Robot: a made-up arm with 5 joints.
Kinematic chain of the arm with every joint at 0, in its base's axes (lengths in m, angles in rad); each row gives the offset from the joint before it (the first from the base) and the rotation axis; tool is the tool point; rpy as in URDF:
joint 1: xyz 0.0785 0 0.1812 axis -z
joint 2: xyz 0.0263 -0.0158 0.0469 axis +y
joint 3: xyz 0.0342 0 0.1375 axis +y
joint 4: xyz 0.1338 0 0.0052 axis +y
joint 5: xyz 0.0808 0.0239 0 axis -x
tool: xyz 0 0 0 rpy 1.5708 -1.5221 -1.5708
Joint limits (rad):
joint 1: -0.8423..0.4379
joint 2: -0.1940..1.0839
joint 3: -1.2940..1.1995
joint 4: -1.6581..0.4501
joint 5: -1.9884..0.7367
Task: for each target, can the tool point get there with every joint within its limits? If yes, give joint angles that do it. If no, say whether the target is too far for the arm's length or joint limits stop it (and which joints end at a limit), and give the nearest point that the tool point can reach.
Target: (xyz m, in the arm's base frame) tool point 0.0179 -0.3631 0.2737
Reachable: no: joint limits stop it (at a limit: joint 1, joint 2, joint 3, joint 4) | nearest point 0.2392 -0.0663 0.3085 | short by 0.372 m
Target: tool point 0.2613 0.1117 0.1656
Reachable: yes | joints -0.5107 0.3193 0.6803 0.1171 -0.2048
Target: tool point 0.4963 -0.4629 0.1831
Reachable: no: too far | nearest point 0.4212 -0.1515 0.2216 | short by 0.323 m
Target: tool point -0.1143 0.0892 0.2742
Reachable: no: joint limits stop it (at a limit: joint 1, joint 2, joint 3, joint 4) | nearest point 0.0765 0.0100 0.1255 | short by 0.255 m
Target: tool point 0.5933 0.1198 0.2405
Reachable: no: too far | nearest point 0.4469 0.0857 0.2494 | short by 0.151 m
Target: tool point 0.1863 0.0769 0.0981
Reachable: yes | joints -0.5588 0.7082 0.8321 0.2656 -0.4520
